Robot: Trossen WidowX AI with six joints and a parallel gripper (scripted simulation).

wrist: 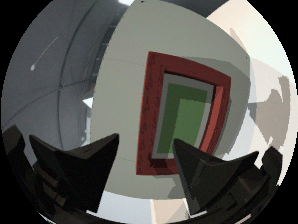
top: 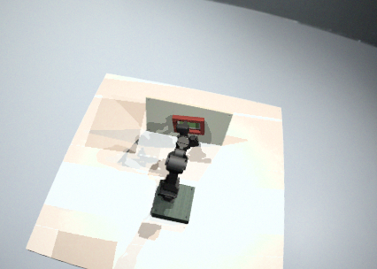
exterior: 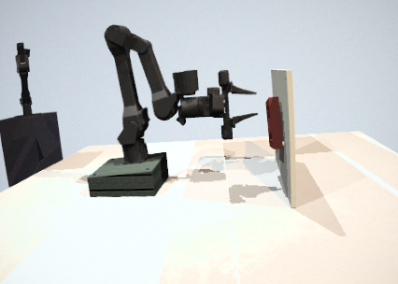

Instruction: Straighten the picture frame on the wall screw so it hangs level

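Now: gripper tip 60 mm above the picture frame, 50 mm short of it and 10 mm to the left of it. The rest, counted from my gripper tip: wall panel: 60 mm below, 60 mm ahead, 10 mm to the left.
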